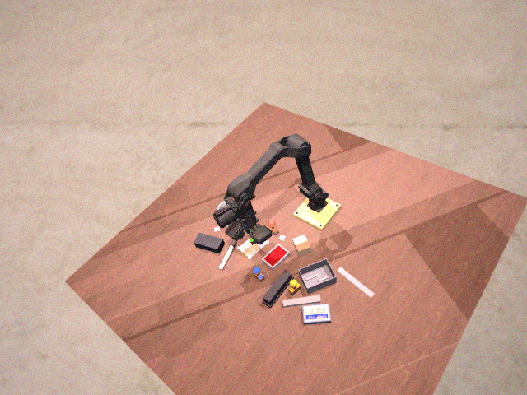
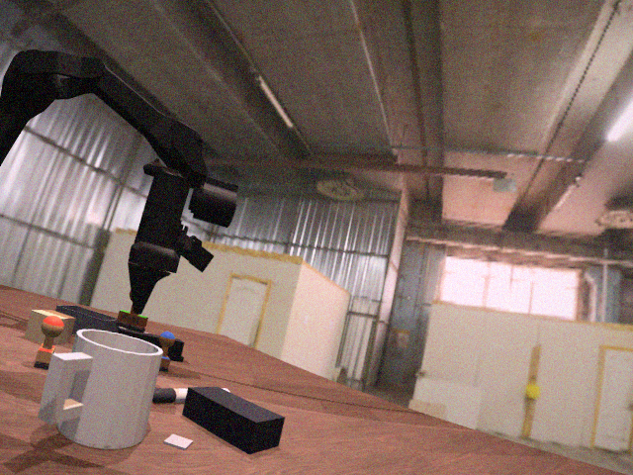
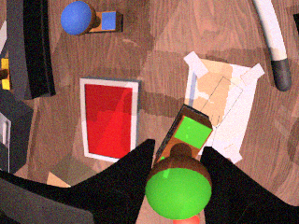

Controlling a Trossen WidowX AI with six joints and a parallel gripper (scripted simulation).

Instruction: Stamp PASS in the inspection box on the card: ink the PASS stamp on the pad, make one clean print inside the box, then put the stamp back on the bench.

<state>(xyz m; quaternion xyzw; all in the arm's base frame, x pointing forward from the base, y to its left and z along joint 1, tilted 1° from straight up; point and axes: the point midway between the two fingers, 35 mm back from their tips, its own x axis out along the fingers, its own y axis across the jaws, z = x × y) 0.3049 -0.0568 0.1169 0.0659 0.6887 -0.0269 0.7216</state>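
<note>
The card is 10 mm behind my gripper tip, 40 mm to the right of it and 100 mm below it. Also, from my gripper tip: green-knobbed stamp 10 mm below; then red ink pad 20 mm behind, 70 mm to the left, 90 mm below; then blue-knobbed stamp 80 mm ahead, 80 mm to the left, 80 mm below.
</note>
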